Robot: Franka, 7 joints.
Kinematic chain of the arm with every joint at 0, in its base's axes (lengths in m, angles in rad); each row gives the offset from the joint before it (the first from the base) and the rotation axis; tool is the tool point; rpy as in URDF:
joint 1: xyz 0 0 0.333 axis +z
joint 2: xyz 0 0 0 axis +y
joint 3: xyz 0 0 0.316 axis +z
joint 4: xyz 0.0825 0 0 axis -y
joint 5: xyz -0.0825 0 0.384 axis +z
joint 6: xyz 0 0 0 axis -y
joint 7: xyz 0.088 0 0 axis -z
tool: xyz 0 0 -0.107 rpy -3.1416 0 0
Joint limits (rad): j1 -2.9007..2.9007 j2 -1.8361..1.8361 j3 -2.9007..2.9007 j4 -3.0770..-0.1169 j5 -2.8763..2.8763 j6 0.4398..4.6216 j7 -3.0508..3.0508
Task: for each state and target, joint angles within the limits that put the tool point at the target. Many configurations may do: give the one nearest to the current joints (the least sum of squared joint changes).
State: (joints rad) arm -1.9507 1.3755 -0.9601 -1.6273 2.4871 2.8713 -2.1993
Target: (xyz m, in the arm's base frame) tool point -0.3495 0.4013 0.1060
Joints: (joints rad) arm -2.6556 1.6380 -1.1099 -2.0007 2.4944 2.8843 -2.1993
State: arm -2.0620 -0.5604 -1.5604 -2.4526 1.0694 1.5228 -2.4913
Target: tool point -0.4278 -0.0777 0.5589
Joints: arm -1.8476 -0.6288 -1.1564 -2.2128 1.1655 1.4648 -2.4913
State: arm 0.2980 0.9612 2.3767 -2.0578 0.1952 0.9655 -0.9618
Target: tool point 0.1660 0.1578 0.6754
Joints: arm -0.1168 1.6092 2.5831 -1.9747 0.2620 0.6566 -0.9618
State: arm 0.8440 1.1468 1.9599 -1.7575 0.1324 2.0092 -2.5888
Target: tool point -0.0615 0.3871 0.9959
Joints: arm 0.7019 0.9921 2.4846 -1.2381 0.1704 2.2122 -2.5888
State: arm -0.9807 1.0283 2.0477 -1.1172 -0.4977 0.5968 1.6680
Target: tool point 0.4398 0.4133 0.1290
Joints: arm -0.0890 1.7732 1.4929 -1.1967 -0.6506 0.9499 1.6680
